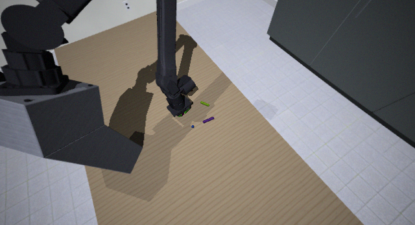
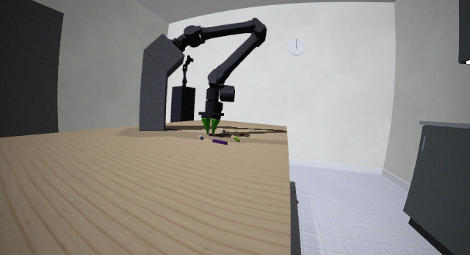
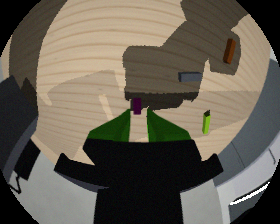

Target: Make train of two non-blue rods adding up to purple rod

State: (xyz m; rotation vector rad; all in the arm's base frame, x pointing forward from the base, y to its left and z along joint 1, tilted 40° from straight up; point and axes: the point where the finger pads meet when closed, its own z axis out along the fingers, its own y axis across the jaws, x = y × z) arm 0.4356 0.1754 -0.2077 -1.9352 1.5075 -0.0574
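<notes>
My hand is 1 cm to the right of the magenta rod and 1 cm above it. From my hand the other things lie so: lime rod: 13 cm ahead, 2 cm to the left, 1 cm below; grey rod: 4 cm ahead, 7 cm to the left, 1 cm below; purple rod: 12 cm ahead, 8 cm to the right, 1 cm below.
</notes>
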